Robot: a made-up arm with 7 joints.
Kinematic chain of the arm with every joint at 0, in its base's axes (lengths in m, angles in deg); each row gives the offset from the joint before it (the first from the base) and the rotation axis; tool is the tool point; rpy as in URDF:
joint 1: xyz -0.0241 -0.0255 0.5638 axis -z
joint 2: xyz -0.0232 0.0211 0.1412 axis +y
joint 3: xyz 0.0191 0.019 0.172 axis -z
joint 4: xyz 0 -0.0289 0.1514 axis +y
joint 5: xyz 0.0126 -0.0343 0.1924 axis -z
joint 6: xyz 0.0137 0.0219 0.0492 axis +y
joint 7: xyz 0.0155 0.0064 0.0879 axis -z
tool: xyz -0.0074 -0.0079 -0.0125 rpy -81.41 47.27 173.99
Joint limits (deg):
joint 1: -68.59..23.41
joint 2: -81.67..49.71
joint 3: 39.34..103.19
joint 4: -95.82..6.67
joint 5: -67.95..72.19
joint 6: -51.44..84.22
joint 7: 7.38..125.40
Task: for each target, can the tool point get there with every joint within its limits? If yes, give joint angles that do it. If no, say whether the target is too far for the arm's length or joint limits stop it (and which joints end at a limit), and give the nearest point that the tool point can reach.
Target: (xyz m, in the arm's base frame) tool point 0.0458 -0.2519 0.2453
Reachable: no: joint limits stop it (at a limit: joint 1, joint 2, joint 3, joint 4, joint 5, joint 6) | nearest point -0.2829 -0.2698 0.4845 | short by 0.407 m
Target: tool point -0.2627 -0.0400 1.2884
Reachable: yes | joints -16.55 -20.53 84.59 -16.12 -24.21 47.48 35.98
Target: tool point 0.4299 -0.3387 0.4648
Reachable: no: joint limits stop it (at a limit: joint 1, joint 2, joint 3, joint 4, joint 6, joint 7) | nearest point 0.3805 -0.2546 0.9773 | short by 0.522 m
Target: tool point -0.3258 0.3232 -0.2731
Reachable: no: too far | nearest point -0.3343 0.2735 0.4689 | short by 0.744 m
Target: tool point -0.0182 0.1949 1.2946
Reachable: yes | joints -57.06 21.70 83.00 -27.67 3.76 27.82 89.33
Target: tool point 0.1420 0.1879 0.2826
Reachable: no: joint limits stop it (at a limit: joint 1, joint 2, joint 4, joint 6, joint 7) | nearest point -0.2362 0.2622 0.4963 | short by 0.441 m
